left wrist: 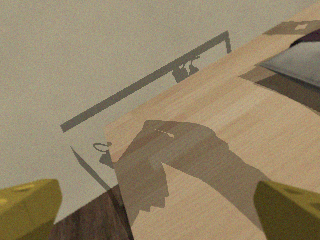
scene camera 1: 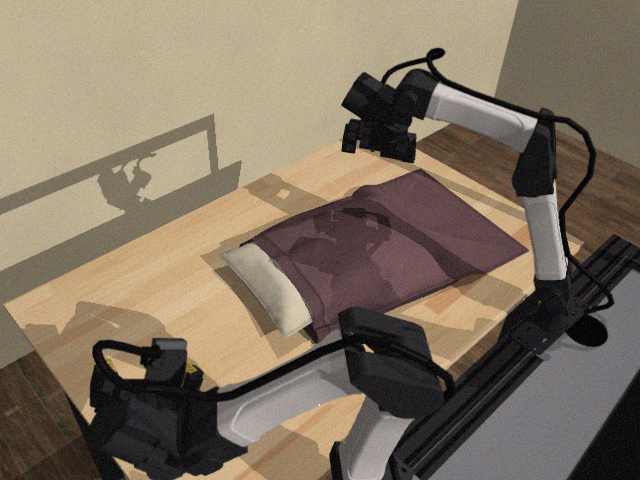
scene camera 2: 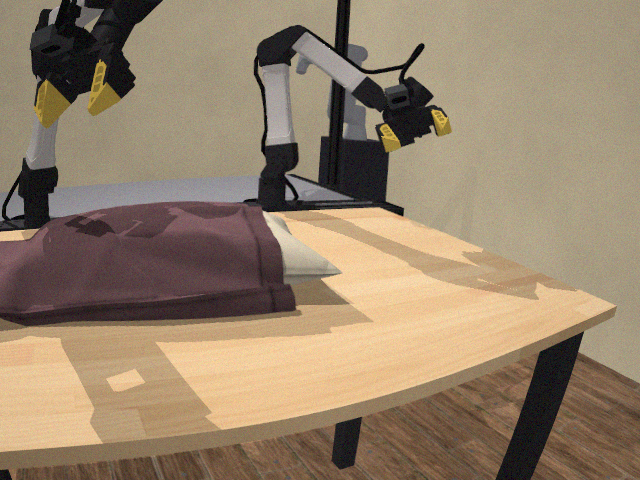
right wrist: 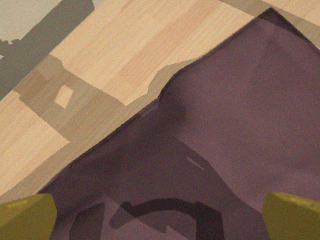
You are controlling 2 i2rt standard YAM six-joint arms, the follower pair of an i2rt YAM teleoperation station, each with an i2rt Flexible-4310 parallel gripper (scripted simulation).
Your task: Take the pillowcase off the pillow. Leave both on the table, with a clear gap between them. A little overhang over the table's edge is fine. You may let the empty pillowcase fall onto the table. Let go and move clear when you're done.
Labels:
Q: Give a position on a pillowcase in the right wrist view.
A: At 225, 130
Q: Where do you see a cream pillow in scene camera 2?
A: At 301, 263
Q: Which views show my right gripper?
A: Scene camera 1, scene camera 2 and the right wrist view only.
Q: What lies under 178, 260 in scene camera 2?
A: A pillowcase.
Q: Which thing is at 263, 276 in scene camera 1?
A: A cream pillow.

